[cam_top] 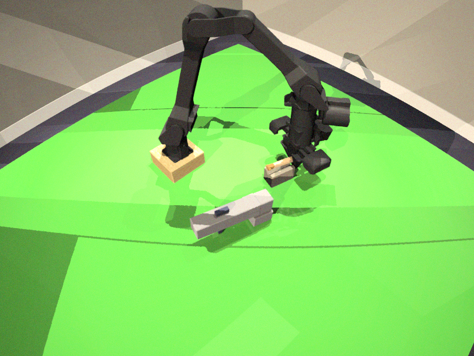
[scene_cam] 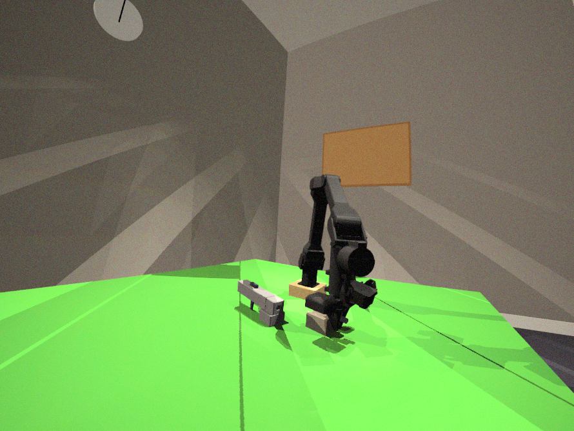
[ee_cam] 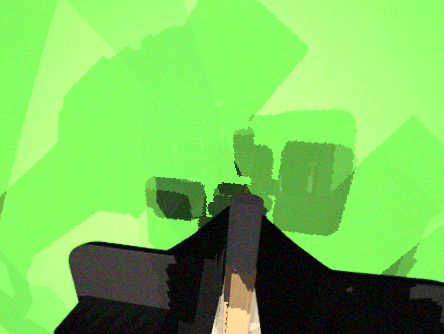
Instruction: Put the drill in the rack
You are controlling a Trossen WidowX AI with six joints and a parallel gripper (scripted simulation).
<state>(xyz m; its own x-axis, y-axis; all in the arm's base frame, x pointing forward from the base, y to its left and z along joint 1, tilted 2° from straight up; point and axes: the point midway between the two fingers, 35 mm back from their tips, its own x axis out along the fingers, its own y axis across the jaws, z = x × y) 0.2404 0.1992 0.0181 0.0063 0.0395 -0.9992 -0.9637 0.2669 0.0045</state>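
My gripper tip is now 1 cm past the drill, 4 cm to the left of it and 4 cm below it. Round my gripper tip: rack: 1 cm behind, 5 cm to the right; blue key: 1 cm ahead, 26 cm to the right, 4 cm above.
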